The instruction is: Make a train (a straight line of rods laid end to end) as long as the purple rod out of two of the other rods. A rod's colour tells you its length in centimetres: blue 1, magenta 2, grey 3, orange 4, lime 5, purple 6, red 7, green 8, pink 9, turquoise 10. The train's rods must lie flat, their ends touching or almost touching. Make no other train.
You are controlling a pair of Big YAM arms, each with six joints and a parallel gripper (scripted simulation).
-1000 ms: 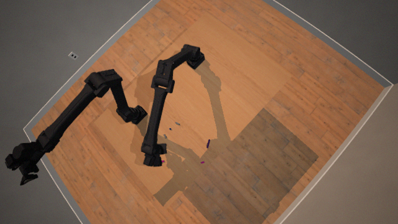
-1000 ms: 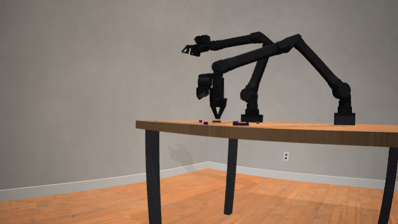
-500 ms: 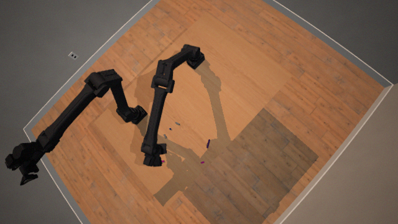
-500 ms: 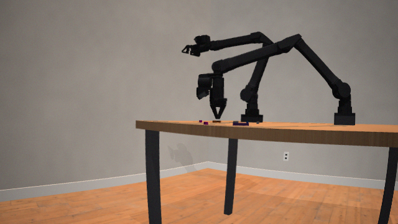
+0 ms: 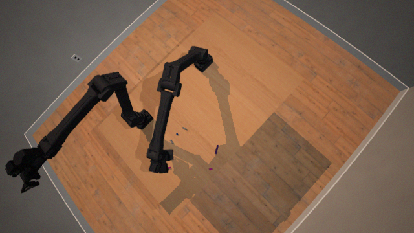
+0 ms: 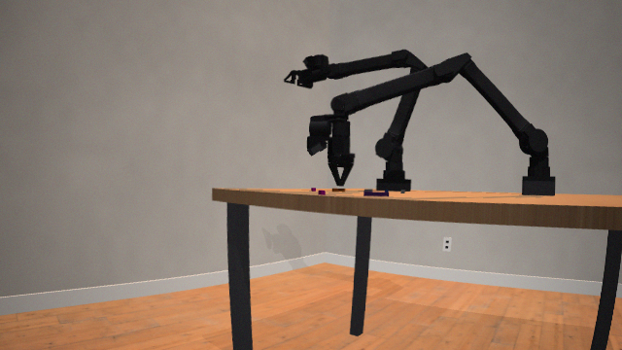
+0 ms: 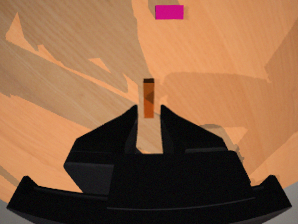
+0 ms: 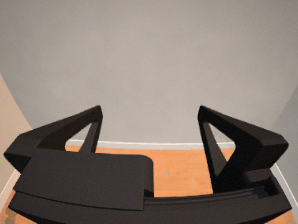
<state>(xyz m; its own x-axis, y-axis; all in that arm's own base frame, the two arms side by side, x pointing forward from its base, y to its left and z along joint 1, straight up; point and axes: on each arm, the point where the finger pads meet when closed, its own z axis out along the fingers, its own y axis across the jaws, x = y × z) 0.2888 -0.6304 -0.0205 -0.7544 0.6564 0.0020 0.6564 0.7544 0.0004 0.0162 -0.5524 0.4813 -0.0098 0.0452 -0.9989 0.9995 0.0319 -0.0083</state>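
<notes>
My left hand is 2 cm above the orange rod. The rest, counted from my left hand: blue rod 7 cm behind, 13 cm to the left, 2 cm below; then purple rod 19 cm ahead, 25 cm to the left, 2 cm below; then magenta rod 5 cm ahead, 6 cm to the right, 2 cm below.
</notes>
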